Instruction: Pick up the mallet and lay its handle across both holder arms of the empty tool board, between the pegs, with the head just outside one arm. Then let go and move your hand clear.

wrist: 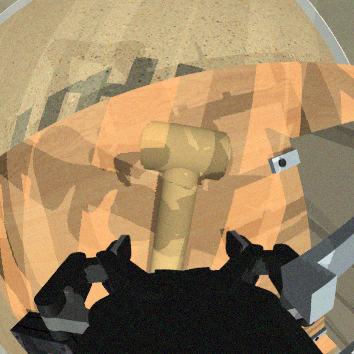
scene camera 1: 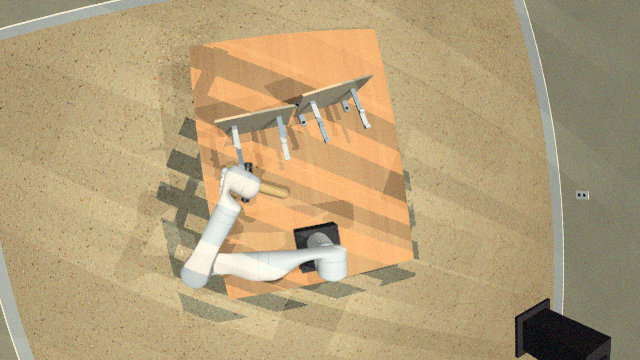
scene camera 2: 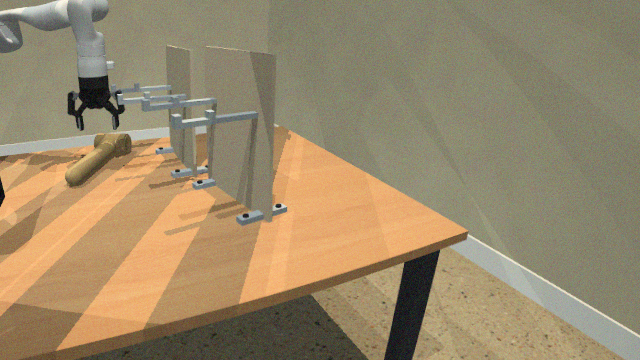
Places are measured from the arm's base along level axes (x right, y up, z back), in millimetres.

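Where they show: gripper, between the fingertips: (wrist: 178,243) (scene camera 2: 98,129); arm's base, origin of its link: (scene camera 1: 318,243).
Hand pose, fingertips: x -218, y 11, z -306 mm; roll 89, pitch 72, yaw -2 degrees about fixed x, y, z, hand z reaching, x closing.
Each offset is from my fingertips to the top centre of the thing. Level surfaces: height alone.
The wooden mallet @(dx +22, dy -37, dz +17 mm) (scene camera 1: 274,189) (scene camera 2: 92,162) (wrist: 175,215) lies flat on the table; its head @(dx -81, dy -37, dz -39 mm) (wrist: 185,147) is away from the wrist, and in scene camera 1 the arm hides it. My gripper (scene camera 2: 98,126) (wrist: 178,243) is open and empty, above the mallet, with the handle between the fingertips in the wrist view. Two upright boards, left (scene camera 1: 257,120) (scene camera 2: 178,75) (wrist: 327,170) and right (scene camera 1: 332,95) (scene camera 2: 237,100), each carry two pegged holder arms. No tool shows on either. The left board's outer arm (scene camera 1: 236,142) (wrist: 312,285) reaches close beside my gripper.
The robot's black base (scene camera 1: 300,240) stands at the table's front edge in scene camera 1. Bolted feet (scene camera 2: 250,217) (wrist: 284,161) stick out below the boards. The wooden table @(dy -97 mm) (scene camera 1: 340,50) (scene camera 2: 350,240) ends just beyond the mallet head in the wrist view.
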